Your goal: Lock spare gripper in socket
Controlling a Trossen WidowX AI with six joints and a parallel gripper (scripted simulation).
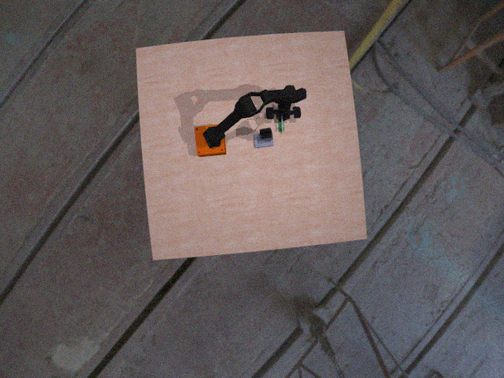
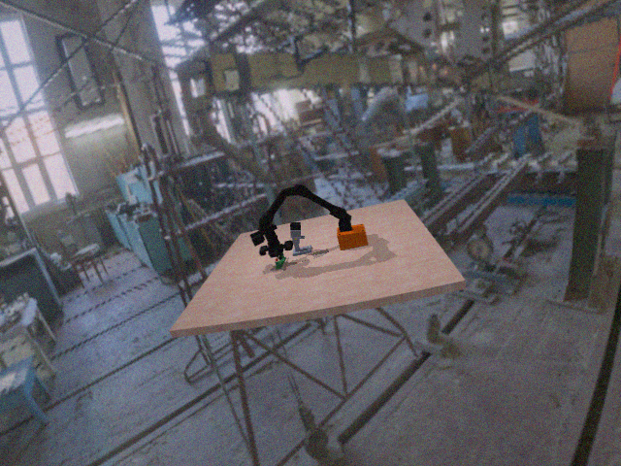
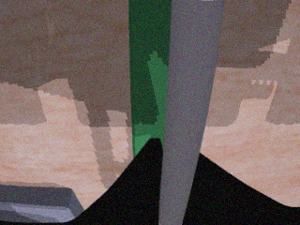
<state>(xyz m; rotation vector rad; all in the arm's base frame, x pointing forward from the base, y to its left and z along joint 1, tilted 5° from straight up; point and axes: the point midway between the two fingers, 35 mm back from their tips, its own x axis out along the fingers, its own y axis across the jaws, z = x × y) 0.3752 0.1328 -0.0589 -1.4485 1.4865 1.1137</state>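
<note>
The green bar lies 10 mm to the left of my gripper tip. Round my gripper tip: spare gripper 90 mm behind, 110 mm to the right, 110 mm above; mount 100 mm behind, 110 mm to the right, 30 mm above.
</note>
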